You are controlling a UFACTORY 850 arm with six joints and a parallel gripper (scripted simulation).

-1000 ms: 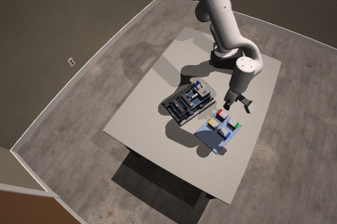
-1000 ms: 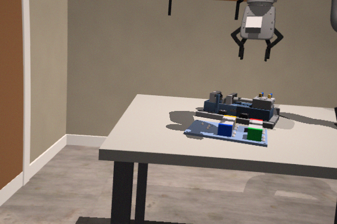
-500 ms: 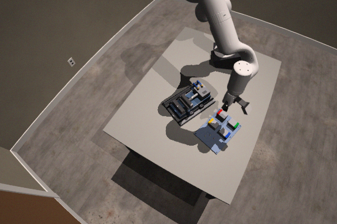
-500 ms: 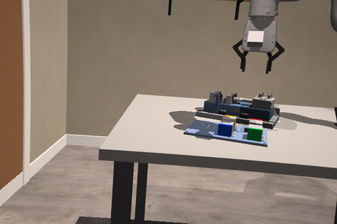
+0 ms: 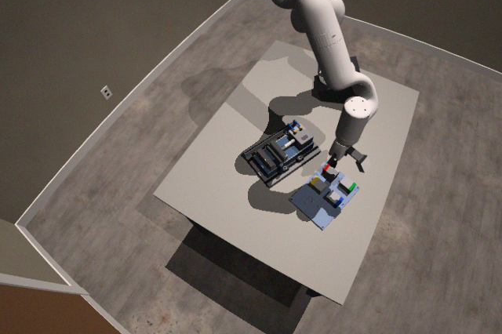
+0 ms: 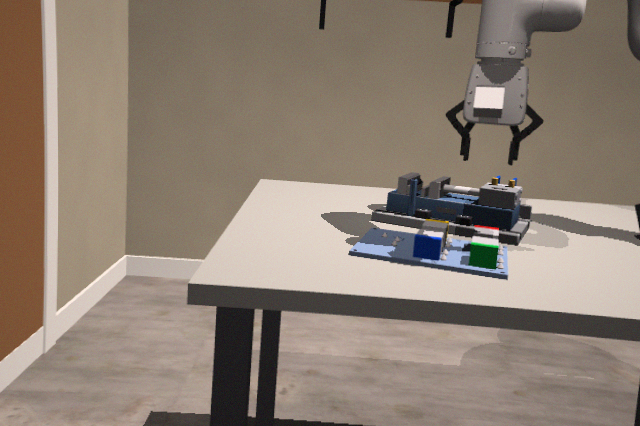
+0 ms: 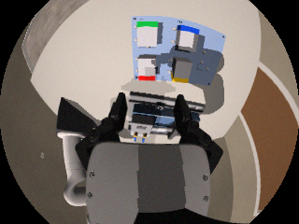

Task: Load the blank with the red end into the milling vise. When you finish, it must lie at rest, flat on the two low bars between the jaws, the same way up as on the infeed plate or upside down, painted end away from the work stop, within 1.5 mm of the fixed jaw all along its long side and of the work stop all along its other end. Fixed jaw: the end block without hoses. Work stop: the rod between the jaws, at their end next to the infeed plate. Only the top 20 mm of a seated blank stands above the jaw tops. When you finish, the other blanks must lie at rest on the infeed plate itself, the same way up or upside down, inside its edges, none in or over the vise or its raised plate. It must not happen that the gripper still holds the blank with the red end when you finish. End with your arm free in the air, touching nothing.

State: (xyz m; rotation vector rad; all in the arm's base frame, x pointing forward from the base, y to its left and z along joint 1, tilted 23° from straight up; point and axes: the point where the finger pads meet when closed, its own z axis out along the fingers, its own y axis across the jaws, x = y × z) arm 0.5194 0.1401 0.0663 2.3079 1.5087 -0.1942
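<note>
Right now my hand is 160 mm above the red-ended blank, 20 mm past it and 10 mm to the left of it. From my hand the other things lie so: blue-ended blank (160 mm below, 100 mm ahead, 40 mm to the left); green-ended blank (160 mm below, 80 mm to the left, 20 mm ahead); yellow-ended blank (160 mm below, 70 mm ahead, 40 mm to the right).
</note>
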